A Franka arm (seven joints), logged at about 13 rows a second.
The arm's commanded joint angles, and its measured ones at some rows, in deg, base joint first. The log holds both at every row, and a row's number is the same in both.
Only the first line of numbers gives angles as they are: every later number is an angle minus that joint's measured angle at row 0.
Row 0, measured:
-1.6, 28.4, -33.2, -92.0, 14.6, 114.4, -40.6
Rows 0 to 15, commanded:
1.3, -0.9, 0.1, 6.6, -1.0, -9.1, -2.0
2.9, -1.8, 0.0, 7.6, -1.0, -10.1, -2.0
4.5, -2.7, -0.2, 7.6, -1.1, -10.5, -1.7
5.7, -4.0, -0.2, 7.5, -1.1, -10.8, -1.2
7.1, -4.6, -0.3, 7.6, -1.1, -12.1, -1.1
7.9, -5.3, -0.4, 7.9, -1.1, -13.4, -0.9
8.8, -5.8, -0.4, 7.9, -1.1, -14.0, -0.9
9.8, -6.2, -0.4, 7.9, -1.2, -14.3, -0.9
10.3, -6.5, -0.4, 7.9, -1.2, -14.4, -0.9
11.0, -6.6, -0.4, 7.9, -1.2, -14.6, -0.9
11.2, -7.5, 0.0, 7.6, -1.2, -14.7, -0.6
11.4, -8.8, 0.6, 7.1, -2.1, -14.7, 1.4
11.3, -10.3, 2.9, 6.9, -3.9, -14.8, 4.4
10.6, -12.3, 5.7, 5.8, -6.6, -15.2, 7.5
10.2, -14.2, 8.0, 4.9, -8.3, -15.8, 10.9
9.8, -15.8, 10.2, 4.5, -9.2, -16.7, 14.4
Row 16, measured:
10.5, -10.6, 6.2, 7.7, -6.2, -15.5, 8.4
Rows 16 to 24, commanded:
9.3, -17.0, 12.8, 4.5, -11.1, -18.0, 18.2
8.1, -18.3, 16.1, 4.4, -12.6, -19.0, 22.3
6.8, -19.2, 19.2, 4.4, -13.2, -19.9, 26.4
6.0, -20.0, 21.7, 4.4, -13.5, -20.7, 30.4
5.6, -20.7, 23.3, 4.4, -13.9, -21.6, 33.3
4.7, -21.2, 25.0, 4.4, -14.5, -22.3, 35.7
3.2, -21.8, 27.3, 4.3, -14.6, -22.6, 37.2
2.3, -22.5, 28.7, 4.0, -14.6, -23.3, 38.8
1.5, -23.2, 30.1, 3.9, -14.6, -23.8, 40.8
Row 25, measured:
3.8, -20.3, 27.0, 6.2, -13.3, -23.0, 36.9
